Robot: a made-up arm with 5 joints.
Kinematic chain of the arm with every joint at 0, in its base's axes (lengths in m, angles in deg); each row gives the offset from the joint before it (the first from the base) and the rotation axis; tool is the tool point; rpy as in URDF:
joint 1: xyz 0 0.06 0.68 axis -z
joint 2: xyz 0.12 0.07 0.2 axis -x
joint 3: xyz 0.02 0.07 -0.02 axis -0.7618 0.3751 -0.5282
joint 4: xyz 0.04 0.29 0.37 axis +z
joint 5: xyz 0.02 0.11 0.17 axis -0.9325 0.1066 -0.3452
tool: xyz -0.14 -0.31 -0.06 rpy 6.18 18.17 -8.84
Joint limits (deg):
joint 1: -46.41..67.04
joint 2: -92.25..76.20
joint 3: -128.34..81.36
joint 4: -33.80..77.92
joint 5: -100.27..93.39
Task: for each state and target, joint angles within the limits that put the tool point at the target. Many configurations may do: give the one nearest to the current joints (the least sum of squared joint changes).
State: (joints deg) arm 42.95 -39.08 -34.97 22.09 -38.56
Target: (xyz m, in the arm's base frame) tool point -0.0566 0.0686 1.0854
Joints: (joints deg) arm 67.04 -8.67 -76.35 -10.95 -48.93
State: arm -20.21 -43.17 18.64 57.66 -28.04
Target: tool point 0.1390 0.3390 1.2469
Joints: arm -38.55 -36.12 5.59 56.33 -37.49
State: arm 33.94 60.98 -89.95 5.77 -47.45
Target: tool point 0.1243 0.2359 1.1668
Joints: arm 24.62 72.61 -73.14 11.30 -18.00
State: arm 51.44 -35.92 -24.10 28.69 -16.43
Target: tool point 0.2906 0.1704 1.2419
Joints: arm 26.57 -1.95 1.00 32.10 -19.82
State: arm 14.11 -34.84 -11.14 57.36 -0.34
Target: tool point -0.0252 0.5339 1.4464
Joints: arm -26.28 12.40 11.32 39.59 37.87
